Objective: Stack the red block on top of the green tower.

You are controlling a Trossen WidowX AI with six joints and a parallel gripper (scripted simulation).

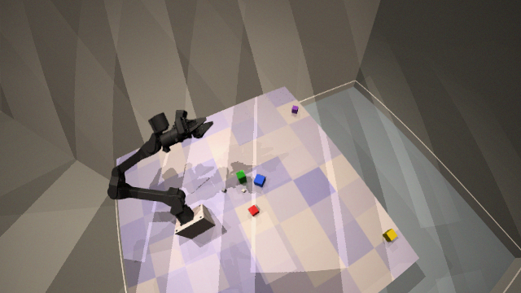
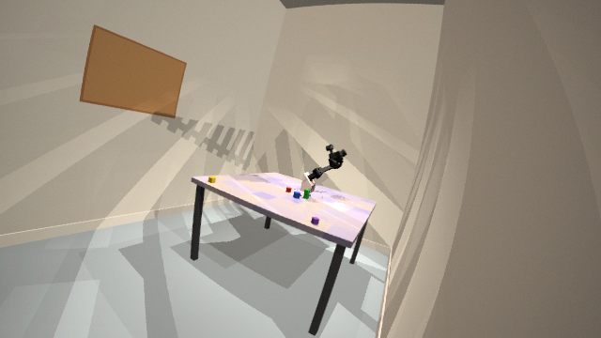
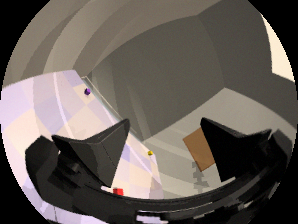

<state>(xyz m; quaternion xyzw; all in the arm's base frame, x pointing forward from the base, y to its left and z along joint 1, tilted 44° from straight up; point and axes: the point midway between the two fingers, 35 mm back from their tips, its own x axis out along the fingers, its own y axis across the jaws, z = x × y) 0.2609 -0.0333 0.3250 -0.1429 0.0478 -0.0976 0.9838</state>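
My gripper tip is 1 cm past the red block, 27 cm to the left of it and 38 cm above it. From my gripper tip the other things lie so: purple block 52 cm ahead, 16 cm to the left, 38 cm below; blue block 9 cm ahead, 15 cm to the right, 38 cm below; yellow block 47 cm ahead, 72 cm to the right, 38 cm below.
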